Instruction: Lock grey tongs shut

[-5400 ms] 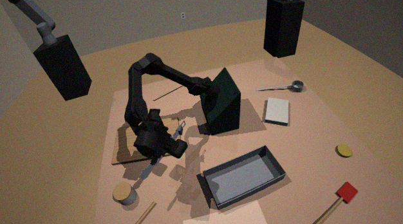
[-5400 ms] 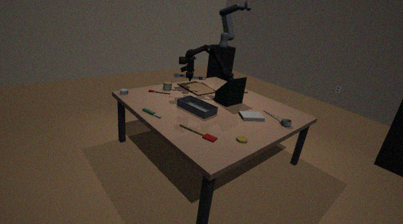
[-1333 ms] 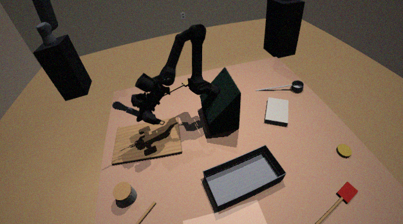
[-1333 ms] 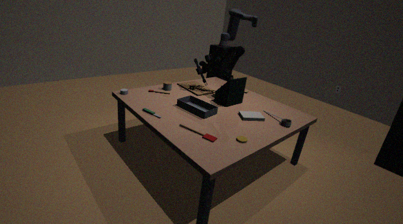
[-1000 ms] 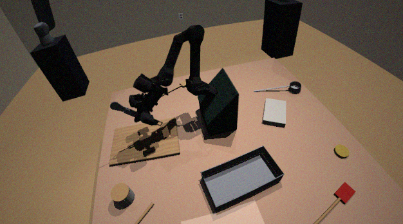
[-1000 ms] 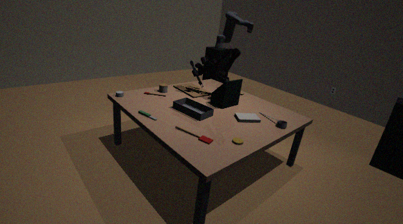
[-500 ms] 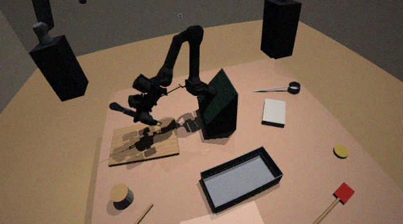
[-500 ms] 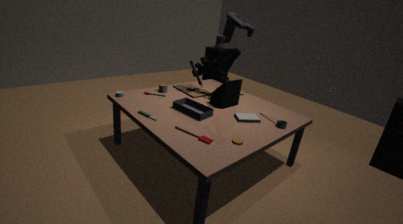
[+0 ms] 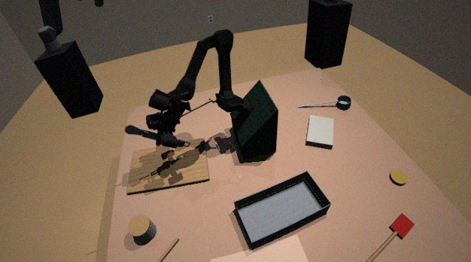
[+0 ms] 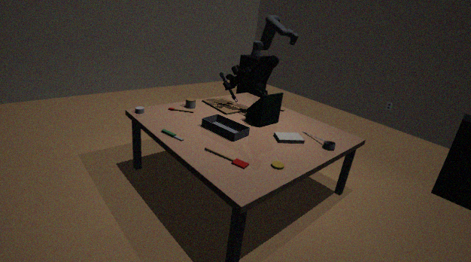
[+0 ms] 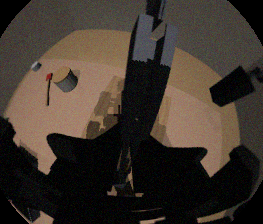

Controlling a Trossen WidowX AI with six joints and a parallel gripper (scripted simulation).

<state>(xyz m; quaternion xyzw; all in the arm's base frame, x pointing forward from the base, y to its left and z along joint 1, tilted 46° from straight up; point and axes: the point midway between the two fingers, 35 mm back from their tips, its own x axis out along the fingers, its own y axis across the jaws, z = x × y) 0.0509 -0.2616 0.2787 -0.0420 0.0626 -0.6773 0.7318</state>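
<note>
Right now my gripper tip is 140 mm above the wooden board. From my gripper tip the other things lie so: tan-topped cylinder 280 mm ahead, 110 mm to the right, 110 mm below; white block 730 mm to the left, 130 mm below, 60 mm ahead; roasting tin 390 mm to the left, 350 mm ahead, 120 mm below.
</note>
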